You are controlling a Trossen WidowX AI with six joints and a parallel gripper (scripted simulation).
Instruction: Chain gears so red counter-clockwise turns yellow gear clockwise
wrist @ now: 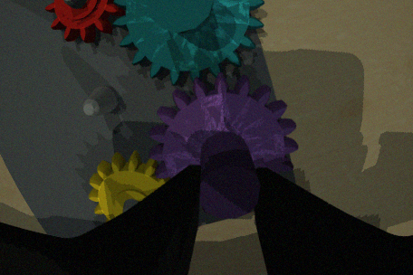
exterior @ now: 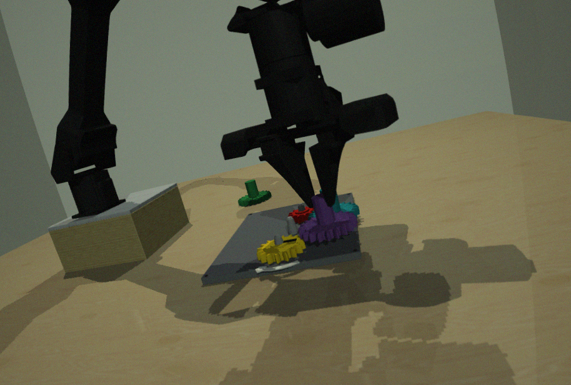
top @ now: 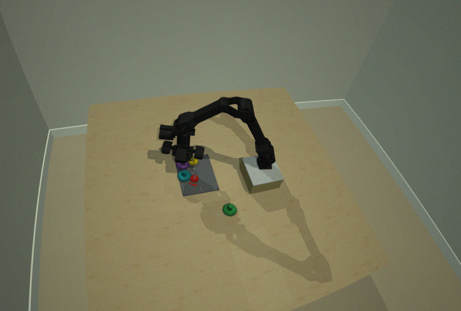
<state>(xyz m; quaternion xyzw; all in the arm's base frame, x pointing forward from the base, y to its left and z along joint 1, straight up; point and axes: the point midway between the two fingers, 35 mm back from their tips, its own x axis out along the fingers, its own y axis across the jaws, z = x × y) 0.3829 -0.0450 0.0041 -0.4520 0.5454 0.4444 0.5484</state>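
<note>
Now: the purple gear 10 mm below my gripper tip. From my gripper tip the other things lie so: yellow gear: 50 mm behind, 30 mm to the right, 30 mm below; teal gear: 10 mm behind, 60 mm to the left, 20 mm below; white arrow: 40 mm behind, 60 mm to the right, 40 mm below.
</note>
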